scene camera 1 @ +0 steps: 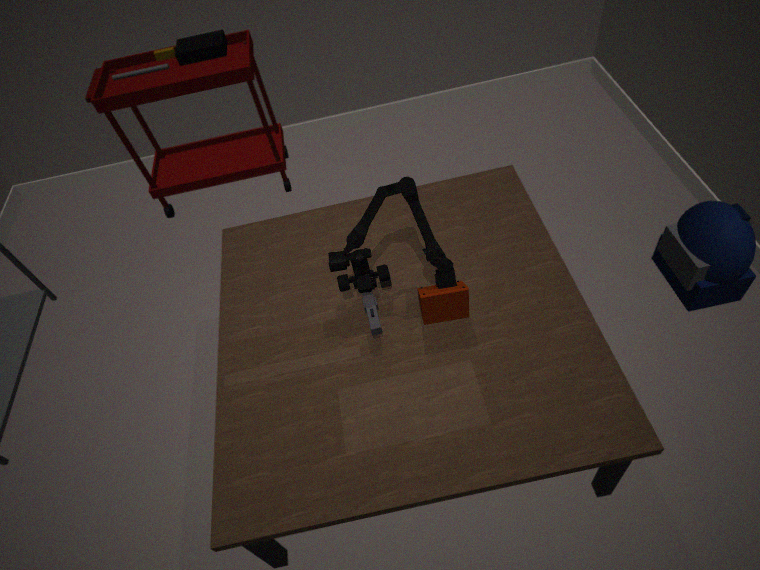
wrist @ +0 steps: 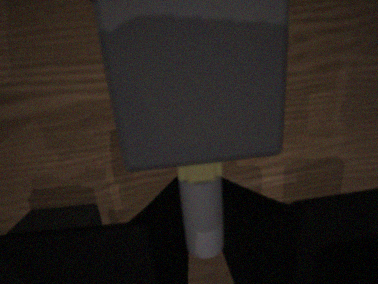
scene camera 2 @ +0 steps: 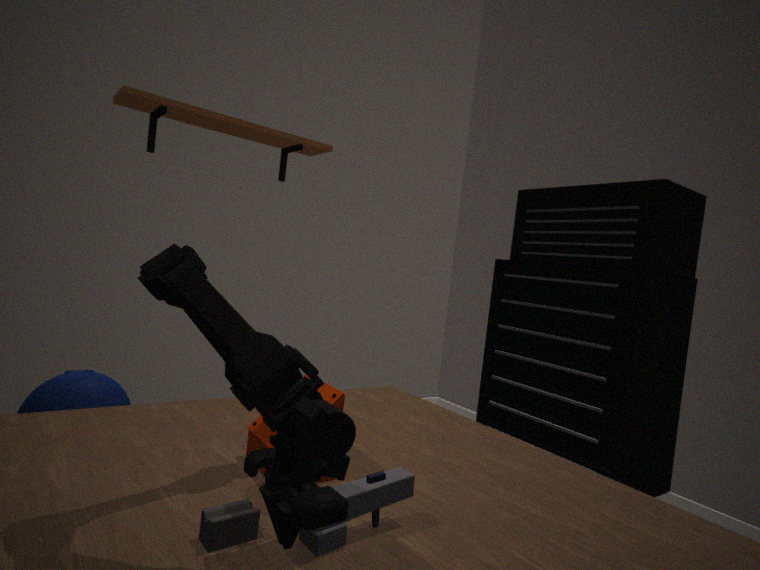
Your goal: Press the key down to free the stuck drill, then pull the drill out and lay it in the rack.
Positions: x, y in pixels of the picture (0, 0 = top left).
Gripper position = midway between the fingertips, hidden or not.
The gripper shows in scene camera 1 (367, 291), in the wrist view (194, 183) and in scene camera 2 (285, 545). A drill shows in the wrist view (200, 186).
